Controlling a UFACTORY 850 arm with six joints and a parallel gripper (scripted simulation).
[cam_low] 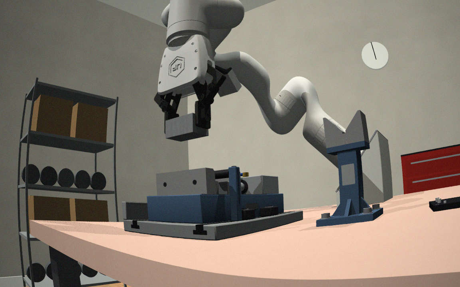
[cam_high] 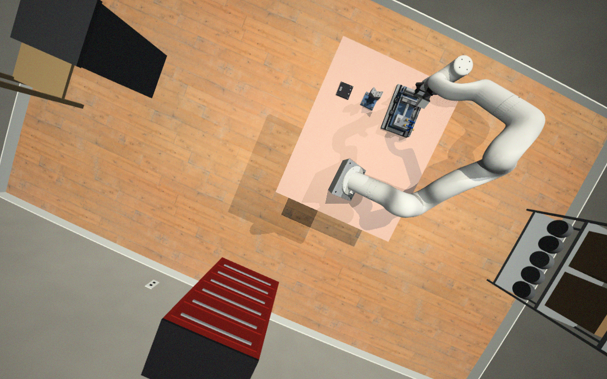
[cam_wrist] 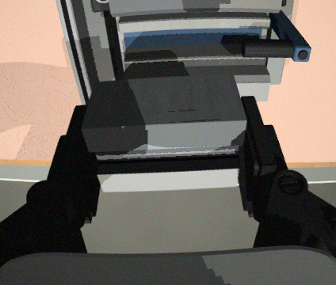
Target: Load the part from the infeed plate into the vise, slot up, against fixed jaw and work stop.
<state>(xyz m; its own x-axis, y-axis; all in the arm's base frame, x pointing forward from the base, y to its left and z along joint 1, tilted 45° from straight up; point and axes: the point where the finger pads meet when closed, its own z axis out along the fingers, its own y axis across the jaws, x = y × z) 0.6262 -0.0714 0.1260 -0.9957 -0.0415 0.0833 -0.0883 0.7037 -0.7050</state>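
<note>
My hand is 100 mm above the moving jaw, 30 mm past it and 20 mm to the right of it. Round my hand: cylinder rod (100 mm below, 90 mm behind, 10 mm to the left); work stop rod (90 mm below, 70 mm to the left); part (right at my hand).
</note>
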